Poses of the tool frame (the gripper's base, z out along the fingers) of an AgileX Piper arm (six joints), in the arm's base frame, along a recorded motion.
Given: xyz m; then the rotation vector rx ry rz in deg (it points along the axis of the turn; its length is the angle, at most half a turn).
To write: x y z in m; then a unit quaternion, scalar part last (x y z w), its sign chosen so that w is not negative. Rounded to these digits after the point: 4 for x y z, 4 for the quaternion.
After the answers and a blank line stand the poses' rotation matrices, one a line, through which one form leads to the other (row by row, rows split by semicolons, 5 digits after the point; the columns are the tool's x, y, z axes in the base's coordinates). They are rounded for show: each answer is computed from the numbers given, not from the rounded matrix.
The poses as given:
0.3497 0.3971 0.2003 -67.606 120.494 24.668
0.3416 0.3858 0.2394 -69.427 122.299 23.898
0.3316 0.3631 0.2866 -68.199 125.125 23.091
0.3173 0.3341 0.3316 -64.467 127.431 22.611
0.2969 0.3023 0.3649 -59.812 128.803 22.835
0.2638 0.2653 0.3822 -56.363 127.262 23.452
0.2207 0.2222 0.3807 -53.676 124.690 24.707
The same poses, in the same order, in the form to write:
0.3497 0.3971 0.2003 -0.4531 0.8076 0.1653 0.3392
0.3416 0.3858 0.2394 -0.4611 0.8122 0.1587 0.3202
0.3316 0.3631 0.2866 -0.4498 0.8252 0.1523 0.3060
0.3173 0.3341 0.3316 -0.4247 0.8396 0.1490 0.3041
0.2969 0.3023 0.3649 -0.3953 0.8513 0.1509 0.3104
0.2638 0.2653 0.3822 -0.3766 0.8503 0.1567 0.3326
0.2207 0.2222 0.3807 -0.3631 0.8436 0.1672 0.3585

-0.35926 -0.84412 0.39798; -0.61981 0.53464 0.57445; -0.69769 -0.04030 -0.71527
-0.36974 -0.85062 0.37382; -0.64733 0.52444 0.55310; -0.66653 -0.03748 -0.74454
-0.40817 -0.83543 0.36803; -0.64904 0.54907 0.52656; -0.64198 -0.02394 -0.76634
-0.45420 -0.80383 0.38413; -0.62261 0.59480 0.50851; -0.63723 -0.00820 -0.77063
-0.49483 -0.76668 0.40909; -0.57932 0.64193 0.50231; -0.64772 0.01156 -0.76179
-0.49512 -0.74466 0.44760; -0.53619 0.66726 0.51698; -0.68364 0.01597 -0.72965
-0.47919 -0.73255 0.48347; -0.49284 0.68037 0.54241; -0.72628 0.02164 -0.68706

